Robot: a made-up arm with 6 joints. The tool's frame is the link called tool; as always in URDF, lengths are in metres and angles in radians. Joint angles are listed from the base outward.
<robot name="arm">
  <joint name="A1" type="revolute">
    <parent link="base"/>
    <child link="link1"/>
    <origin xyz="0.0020 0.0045 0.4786"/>
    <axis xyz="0 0 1"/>
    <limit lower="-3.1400" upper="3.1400"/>
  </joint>
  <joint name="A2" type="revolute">
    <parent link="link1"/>
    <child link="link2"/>
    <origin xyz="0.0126 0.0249 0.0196" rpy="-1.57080 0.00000 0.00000"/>
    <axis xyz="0 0 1"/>
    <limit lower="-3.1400" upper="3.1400"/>
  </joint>
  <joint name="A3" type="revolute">
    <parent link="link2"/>
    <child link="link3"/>
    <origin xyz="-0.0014 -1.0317 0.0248"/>
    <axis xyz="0 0 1"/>
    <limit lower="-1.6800" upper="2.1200"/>
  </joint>
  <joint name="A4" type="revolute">
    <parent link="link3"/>
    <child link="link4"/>
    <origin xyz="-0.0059 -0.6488 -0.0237" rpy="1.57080 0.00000 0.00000"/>
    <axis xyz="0 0 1"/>
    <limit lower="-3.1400" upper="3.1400"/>
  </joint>
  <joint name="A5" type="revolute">
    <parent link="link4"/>
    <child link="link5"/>
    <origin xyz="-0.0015 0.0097 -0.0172" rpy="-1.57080 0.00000 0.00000"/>
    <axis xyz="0 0 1"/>
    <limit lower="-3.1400" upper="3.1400"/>
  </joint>
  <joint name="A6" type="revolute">
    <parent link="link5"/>
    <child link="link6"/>
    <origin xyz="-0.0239 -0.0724 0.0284" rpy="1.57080 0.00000 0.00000"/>
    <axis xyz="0 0 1"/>
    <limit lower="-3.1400" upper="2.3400"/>
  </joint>
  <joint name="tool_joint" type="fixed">
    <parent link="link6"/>
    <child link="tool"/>
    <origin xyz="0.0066 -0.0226 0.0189"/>
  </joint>
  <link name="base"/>
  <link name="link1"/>
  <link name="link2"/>
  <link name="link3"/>
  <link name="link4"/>
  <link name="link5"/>
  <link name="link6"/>
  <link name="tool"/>
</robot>
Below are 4 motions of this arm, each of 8 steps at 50 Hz.
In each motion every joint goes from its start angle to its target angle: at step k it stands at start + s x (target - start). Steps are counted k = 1, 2, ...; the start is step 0. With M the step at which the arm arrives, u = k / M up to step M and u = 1 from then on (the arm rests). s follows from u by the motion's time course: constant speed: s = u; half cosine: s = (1 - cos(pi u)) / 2; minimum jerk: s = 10 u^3 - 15 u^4 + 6 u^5.
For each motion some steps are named. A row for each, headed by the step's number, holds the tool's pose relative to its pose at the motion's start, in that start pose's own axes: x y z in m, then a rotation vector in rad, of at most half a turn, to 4 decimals.
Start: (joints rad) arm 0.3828 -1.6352 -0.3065 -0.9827 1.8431 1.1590
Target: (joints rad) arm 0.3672 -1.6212 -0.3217 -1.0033 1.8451 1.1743
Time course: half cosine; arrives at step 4
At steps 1, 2, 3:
1: 0.0036 0.0004 -0.0017 -0.0005 -0.0028 0.0018
2: 0.0122 0.0012 -0.0057 -0.0017 -0.0096 0.0063
3: 0.0209 0.0020 -0.0097 -0.0030 -0.0164 0.0108

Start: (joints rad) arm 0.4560 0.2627 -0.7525 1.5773 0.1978 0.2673
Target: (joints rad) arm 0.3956 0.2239 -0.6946 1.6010 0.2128 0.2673
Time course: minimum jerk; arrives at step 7
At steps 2, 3, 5, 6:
2: 0.0007 0.0019 0.0040 0.0051 0.0051 -0.0037
3: 0.0018 0.0048 0.0100 0.0130 0.0128 -0.0093
5: 0.0049 0.0112 0.0231 0.0304 0.0295 -0.0216
6: 0.0058 0.0128 0.0263 0.0348 0.0336 -0.0247

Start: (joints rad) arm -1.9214 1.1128 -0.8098 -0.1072 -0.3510 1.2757
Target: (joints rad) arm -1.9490 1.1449 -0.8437 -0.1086 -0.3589 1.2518
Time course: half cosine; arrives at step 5
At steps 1, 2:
1: -0.0022 -0.0023 -0.0030 -0.0009 -0.0001 -0.0050
2: -0.0079 -0.0081 -0.0108 -0.0031 -0.0003 -0.0183

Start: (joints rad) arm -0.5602 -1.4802 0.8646 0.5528 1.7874 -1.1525
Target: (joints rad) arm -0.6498 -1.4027 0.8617 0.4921 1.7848 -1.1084
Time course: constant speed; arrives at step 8
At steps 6, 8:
6: -0.0465 -0.0435 0.1078 -0.0170 0.1181 0.0510
8: -0.0595 -0.0574 0.1444 -0.0213 0.1578 0.0679

